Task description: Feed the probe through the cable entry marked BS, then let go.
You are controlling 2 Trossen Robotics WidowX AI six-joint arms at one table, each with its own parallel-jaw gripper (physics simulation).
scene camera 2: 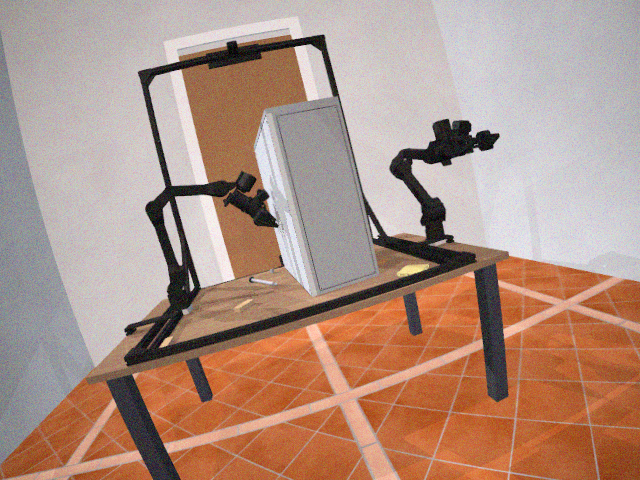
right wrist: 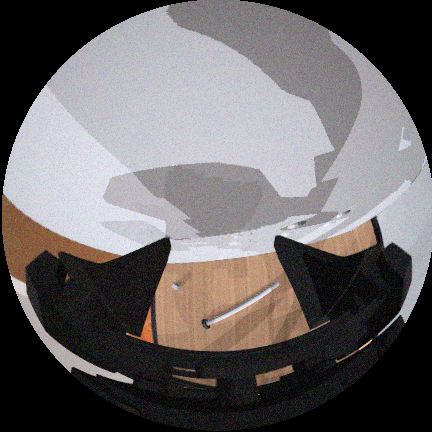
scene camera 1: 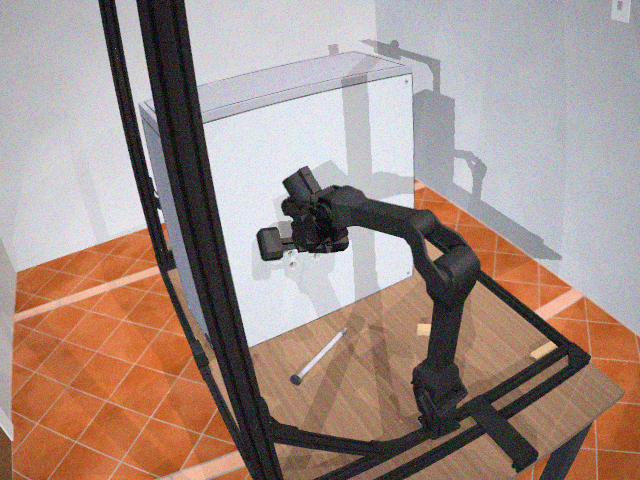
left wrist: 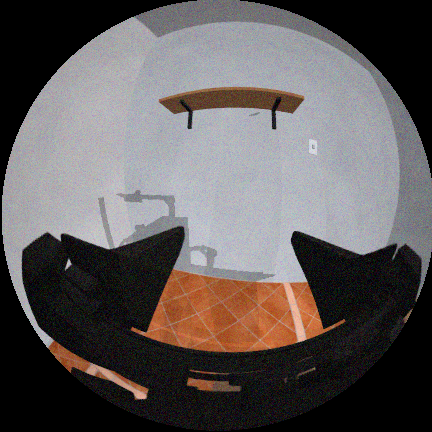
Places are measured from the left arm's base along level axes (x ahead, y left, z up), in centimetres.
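Where they show: left gripper, fingertip midpoint: (scene camera 2: 488, 136) (left wrist: 239, 234); right gripper, fingertip midpoint: (scene camera 2: 277, 223) (right wrist: 222, 242) (scene camera 1: 289, 253); left arm's base, link origin: (scene camera 2: 436, 238); right arm's base, link origin: (scene camera 2: 181, 307) (scene camera 1: 439, 423).
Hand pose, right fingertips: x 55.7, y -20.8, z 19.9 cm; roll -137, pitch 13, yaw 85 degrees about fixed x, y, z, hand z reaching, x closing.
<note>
Things, the pixels of their top centre, and the offset from my right fingertips.
- pale rod, top centre: (scene camera 1: 321, 349) (right wrist: 240, 308) (scene camera 2: 262, 278) dy -0.8, dx +11.2, dz -19.3 cm
- small grey peg, top centre: (right wrist: 174, 286) (scene camera 2: 271, 269) dy -17.0, dx +5.4, dz -20.0 cm
- yellow piece, top centre: (scene camera 2: 412, 268) dy +43.0, dx -30.1, dz -20.7 cm
The probe, a pale rod (scene camera 1: 319, 356) (scene camera 2: 262, 281) (right wrist: 242, 304) with a dark end, lies on the table in front of the tall white cabinet (scene camera 1: 279, 160) (scene camera 2: 325, 201) (right wrist: 225, 125). Small cable entries (scene camera 1: 292, 264) (right wrist: 300, 223) show low on the cabinet's white face; no BS marking is readable, and my right arm hides part of this area in scene camera 1. My right gripper (scene camera 2: 276, 225) (right wrist: 222, 242) is open and empty, close to that face, above the probe and tilted down. My left gripper (scene camera 2: 497, 137) (left wrist: 239, 234) is open and empty, raised on the cabinet's far side and pointing away.
A small grey peg (scene camera 2: 272, 270) (right wrist: 176, 286) is beyond the probe. Pale wooden blocks (scene camera 1: 423, 329) (scene camera 2: 243, 304) lie near the right arm. A yellow piece (scene camera 2: 412, 270) lies behind the cabinet. A black frame post (scene camera 1: 206, 232) crosses scene camera 1.
</note>
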